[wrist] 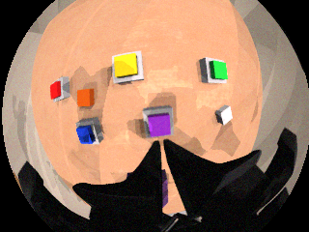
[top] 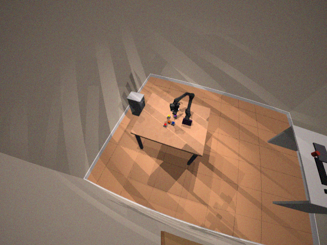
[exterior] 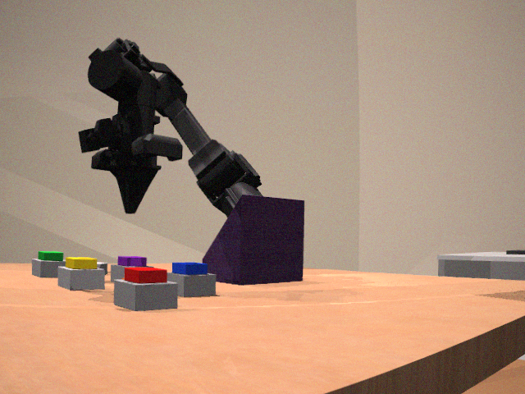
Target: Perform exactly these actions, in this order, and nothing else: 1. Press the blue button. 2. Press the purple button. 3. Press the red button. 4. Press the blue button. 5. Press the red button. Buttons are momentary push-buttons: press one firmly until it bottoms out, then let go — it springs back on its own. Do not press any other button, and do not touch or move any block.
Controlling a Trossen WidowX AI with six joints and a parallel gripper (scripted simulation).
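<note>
My gripper tip is now 70 mm above the purple button, 10 mm to the left of it and 10 mm past it. From my gripper tip the other things lie so: yellow button (80 mm ahead, 70 mm below, 50 mm to the left); blue button (130 mm to the left, 70 mm below, 30 mm behind); green button (110 mm to the right, 90 mm ahead, 70 mm below).
</note>
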